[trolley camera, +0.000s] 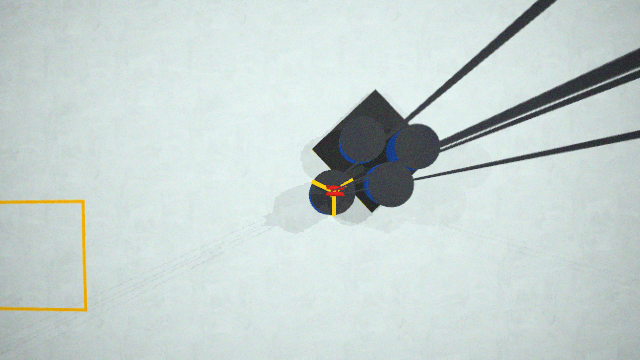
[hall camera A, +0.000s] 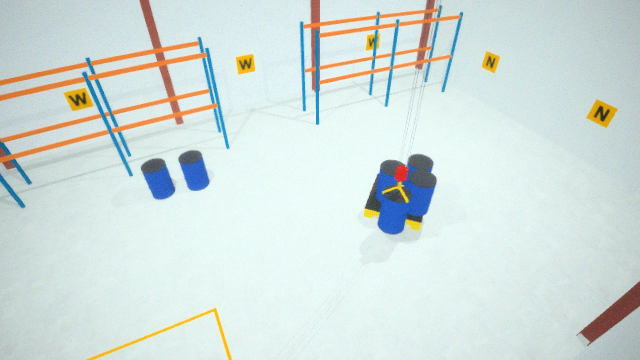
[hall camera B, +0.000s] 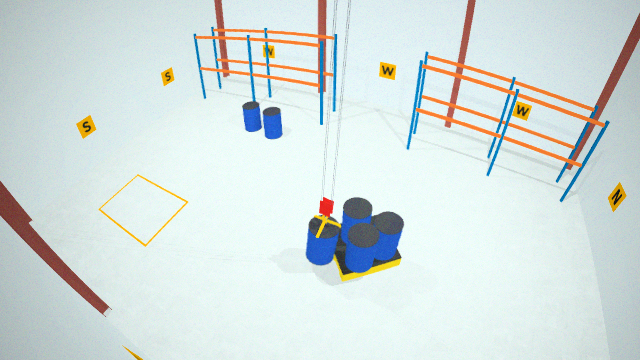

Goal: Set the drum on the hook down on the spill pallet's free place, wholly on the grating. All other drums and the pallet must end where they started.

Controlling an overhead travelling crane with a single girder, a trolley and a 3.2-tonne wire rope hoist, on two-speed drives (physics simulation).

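The blue drum on the hook (hall camera A: 391, 217) (hall camera B: 321, 247) (trolley camera: 321, 202) hangs nearly upright, its shadow apart from its base. My gripper, the yellow three-armed grab (hall camera A: 397, 190) (hall camera B: 325, 220) (trolley camera: 334, 199) under the red hook block, is shut on its top. The spill pallet (hall camera A: 371, 213) (hall camera B: 372, 270) (trolley camera: 375, 103) has a black grating and yellow sides. Three blue drums with dark tops stand on it: one (hall camera A: 390, 167) (hall camera B: 357, 207), another (hall camera A: 420, 164) (hall camera B: 389, 224) and a third (hall camera A: 423, 195) (hall camera B: 360, 252). The hung drum overlaps the pallet's lower-left edge in the trolley view; its exact height is unclear.
Two more blue drums (hall camera A: 159, 181) (hall camera A: 194, 172) (hall camera B: 252, 118) (hall camera B: 273, 124) stand by a blue and orange rack (hall camera A: 218, 100) (hall camera B: 321, 85). A second rack (hall camera A: 317, 80) (hall camera B: 412, 110) stands along the wall. A yellow floor outline (hall camera A: 150, 335) (hall camera B: 118, 227) (trolley camera: 84, 255) lies away from the pallet.
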